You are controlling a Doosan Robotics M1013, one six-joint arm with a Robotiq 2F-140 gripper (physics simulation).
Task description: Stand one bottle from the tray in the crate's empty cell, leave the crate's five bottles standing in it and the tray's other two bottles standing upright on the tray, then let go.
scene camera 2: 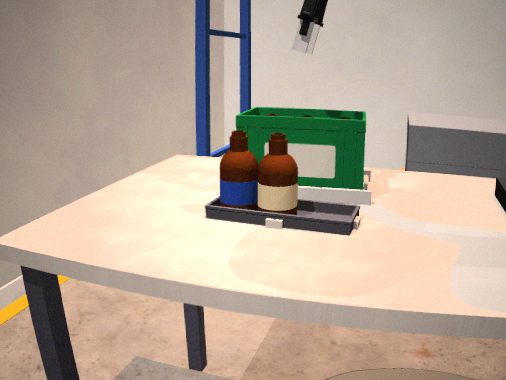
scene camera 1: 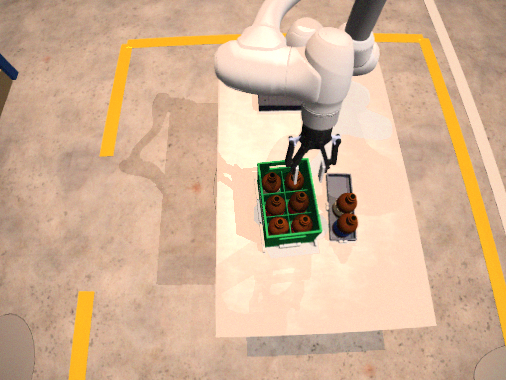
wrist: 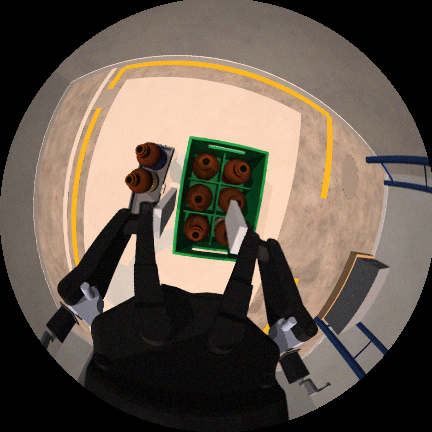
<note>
The pictures show: my gripper and a blue-label bottle.
My gripper also shows in the wrist view.
</note>
